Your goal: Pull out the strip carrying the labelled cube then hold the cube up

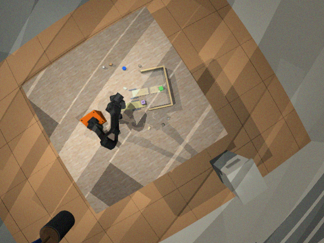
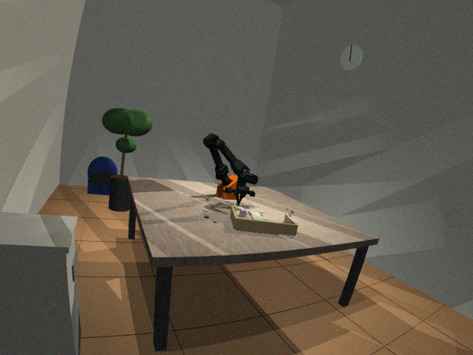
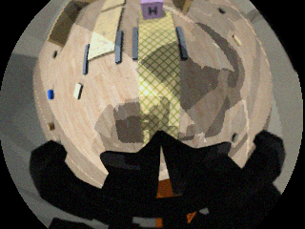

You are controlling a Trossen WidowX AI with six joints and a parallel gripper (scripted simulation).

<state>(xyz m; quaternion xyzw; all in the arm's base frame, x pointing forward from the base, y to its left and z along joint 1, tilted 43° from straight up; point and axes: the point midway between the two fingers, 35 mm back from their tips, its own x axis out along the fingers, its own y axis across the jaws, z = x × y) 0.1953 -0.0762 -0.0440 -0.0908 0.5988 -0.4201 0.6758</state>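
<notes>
The strip is 8 cm ahead of my gripper tip and 5 cm to the right of it.
</notes>
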